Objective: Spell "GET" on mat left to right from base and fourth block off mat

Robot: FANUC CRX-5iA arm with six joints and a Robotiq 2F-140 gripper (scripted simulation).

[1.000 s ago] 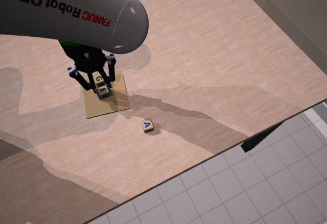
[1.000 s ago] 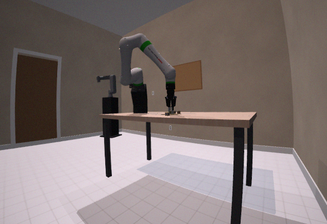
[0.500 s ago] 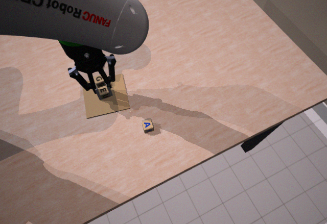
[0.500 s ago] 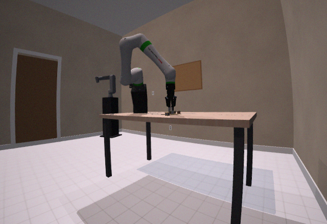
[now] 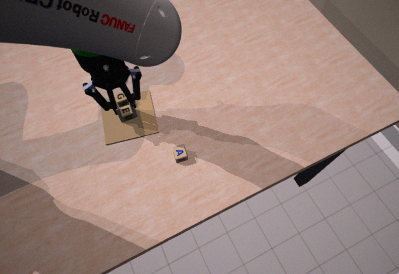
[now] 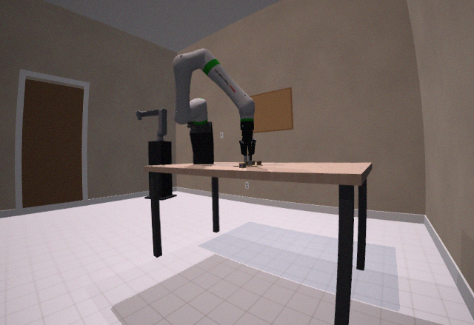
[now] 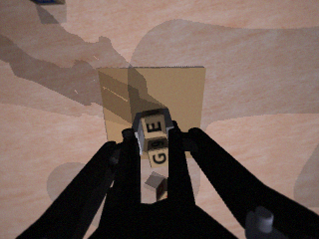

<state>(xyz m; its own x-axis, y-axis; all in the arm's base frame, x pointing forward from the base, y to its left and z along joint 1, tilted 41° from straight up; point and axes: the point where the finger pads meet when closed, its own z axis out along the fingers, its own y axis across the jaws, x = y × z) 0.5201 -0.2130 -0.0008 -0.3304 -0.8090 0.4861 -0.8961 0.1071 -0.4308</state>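
The tan mat is 4 cm below my hand.
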